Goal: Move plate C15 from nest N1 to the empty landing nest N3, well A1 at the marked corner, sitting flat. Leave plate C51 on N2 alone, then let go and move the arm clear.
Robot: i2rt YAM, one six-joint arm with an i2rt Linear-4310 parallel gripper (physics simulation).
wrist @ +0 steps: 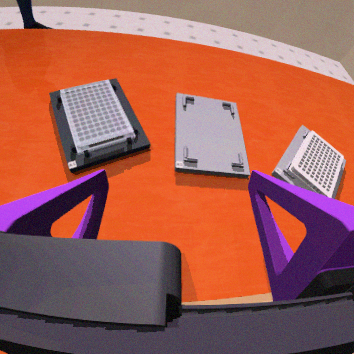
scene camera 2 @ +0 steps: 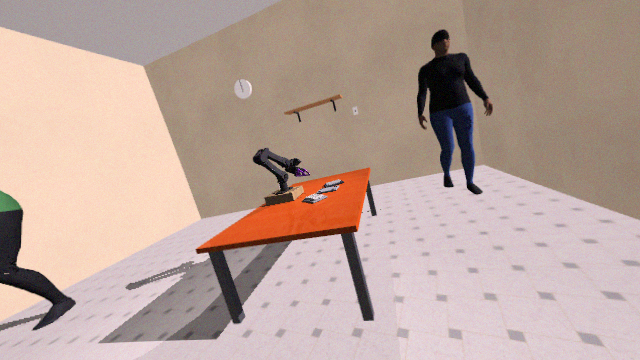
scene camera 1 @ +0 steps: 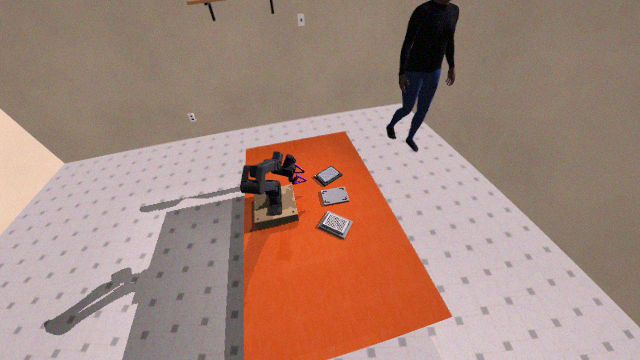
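A clear plate point(scene camera 1: 328, 174) point(scene camera 2: 334, 183) point(wrist: 97, 115) sits on a dark nest point(wrist: 110, 154), at the left in the wrist view. An empty light grey nest point(scene camera 1: 334, 196) point(scene camera 2: 328, 190) point(wrist: 210, 130) with corner brackets lies in the middle. A white plate point(scene camera 1: 336, 224) point(scene camera 2: 315, 198) point(wrist: 320, 162) sits on a grey nest point(wrist: 289, 154) at the right in the wrist view. The plate and nest names are not readable, so which plate is C15 cannot be told. My gripper point(scene camera 1: 304, 175) point(scene camera 2: 306, 173) point(wrist: 178, 177) is open and empty, above the table on the arm's side of the nests.
The arm stands on a wooden base block point(scene camera 1: 260, 215) point(scene camera 2: 274, 198) on the orange table point(scene camera 1: 320, 300) point(scene camera 2: 280, 227). A person in black point(scene camera 1: 430, 40) point(scene camera 2: 447, 82) stands beyond the table. Part of another person point(scene camera 2: 10, 240) shows at the left in scene camera 2.
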